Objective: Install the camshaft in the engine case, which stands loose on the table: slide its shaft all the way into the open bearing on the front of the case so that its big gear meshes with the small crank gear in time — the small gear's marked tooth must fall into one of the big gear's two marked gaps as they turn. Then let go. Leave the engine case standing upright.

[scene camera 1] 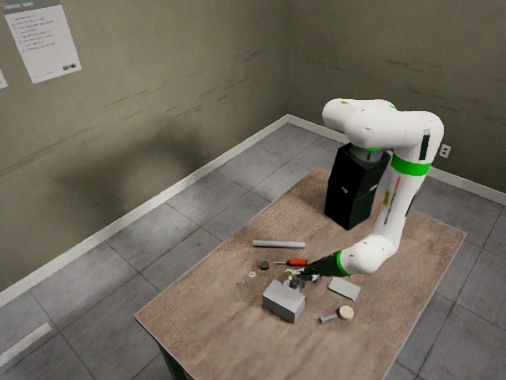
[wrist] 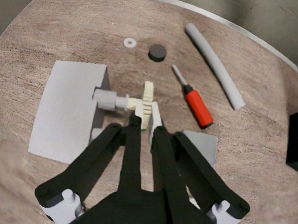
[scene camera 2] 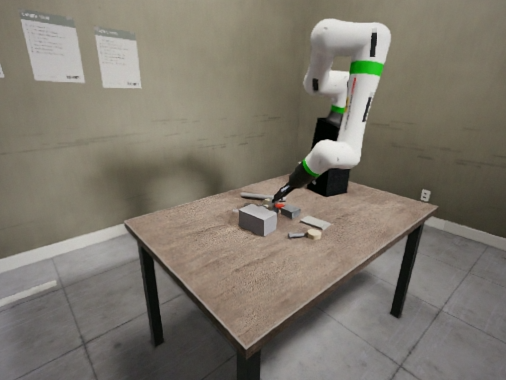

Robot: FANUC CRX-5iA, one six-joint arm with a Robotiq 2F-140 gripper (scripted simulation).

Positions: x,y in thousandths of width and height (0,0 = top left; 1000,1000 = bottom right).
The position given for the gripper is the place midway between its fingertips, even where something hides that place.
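Note:
Grey engine case (scene camera 1: 570,799) (wrist: 243,489) (scene camera 2: 513,580). Grey rod (wrist: 737,315). The gripper (wrist: 488,489).

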